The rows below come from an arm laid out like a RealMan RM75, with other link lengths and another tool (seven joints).
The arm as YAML. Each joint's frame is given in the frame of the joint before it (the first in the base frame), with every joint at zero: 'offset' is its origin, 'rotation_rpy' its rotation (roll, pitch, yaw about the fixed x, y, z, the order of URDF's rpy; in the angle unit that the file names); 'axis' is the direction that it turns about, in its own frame. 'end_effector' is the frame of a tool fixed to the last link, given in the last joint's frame.
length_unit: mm
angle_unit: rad
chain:
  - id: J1
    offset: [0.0, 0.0, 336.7]
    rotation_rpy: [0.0, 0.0, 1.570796]
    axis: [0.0, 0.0, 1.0]
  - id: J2
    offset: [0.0, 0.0, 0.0]
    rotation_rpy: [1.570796, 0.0, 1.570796]
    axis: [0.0, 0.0, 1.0]
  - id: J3
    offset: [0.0, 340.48, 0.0]
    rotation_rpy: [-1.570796, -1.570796, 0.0]
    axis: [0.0, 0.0, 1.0]
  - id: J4
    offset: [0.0, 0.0, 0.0]
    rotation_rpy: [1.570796, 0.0, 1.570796]
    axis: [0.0, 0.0, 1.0]
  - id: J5
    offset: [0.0, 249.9, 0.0]
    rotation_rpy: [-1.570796, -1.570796, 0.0]
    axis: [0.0, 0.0, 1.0]
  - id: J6
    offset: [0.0, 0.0, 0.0]
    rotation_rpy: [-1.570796, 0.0, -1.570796]
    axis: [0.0, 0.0, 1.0]
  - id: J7
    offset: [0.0, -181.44, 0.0]
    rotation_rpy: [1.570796, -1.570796, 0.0]
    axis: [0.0, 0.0, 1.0]
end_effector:
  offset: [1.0, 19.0, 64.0]
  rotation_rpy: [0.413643, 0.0, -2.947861]
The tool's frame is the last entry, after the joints.
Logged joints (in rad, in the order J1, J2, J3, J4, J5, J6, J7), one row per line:
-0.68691 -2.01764 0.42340 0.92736 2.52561 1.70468 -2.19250
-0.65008 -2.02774 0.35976 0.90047 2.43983 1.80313 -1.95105
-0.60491 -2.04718 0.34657 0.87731 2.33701 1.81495 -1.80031
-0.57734 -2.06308 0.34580 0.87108 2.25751 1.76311 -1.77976
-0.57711 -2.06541 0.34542 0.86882 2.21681 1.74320 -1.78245
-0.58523 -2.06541 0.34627 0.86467 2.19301 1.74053 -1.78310
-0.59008 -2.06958 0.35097 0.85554 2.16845 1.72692 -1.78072
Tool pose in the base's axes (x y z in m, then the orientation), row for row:
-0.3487 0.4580 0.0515 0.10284 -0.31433 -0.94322 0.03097
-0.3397 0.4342 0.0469 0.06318 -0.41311 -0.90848 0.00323
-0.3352 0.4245 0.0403 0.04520 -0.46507 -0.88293 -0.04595
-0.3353 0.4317 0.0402 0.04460 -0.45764 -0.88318 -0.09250
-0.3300 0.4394 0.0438 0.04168 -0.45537 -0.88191 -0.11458
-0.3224 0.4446 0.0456 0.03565 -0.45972 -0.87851 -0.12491
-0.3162 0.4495 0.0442 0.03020 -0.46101 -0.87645 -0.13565
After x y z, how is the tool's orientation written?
As a quaternion, w x y z.
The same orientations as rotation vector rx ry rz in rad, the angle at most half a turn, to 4 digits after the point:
-0.9276 -2.7836 0.0914
-1.2481 -2.7447 0.0098
-1.4204 -2.6967 -0.1403
-1.3983 -2.6985 -0.2826
-1.3938 -2.6994 -0.3507
-1.4124 -2.6990 -0.3838
-1.4211 -2.7017 -0.4182

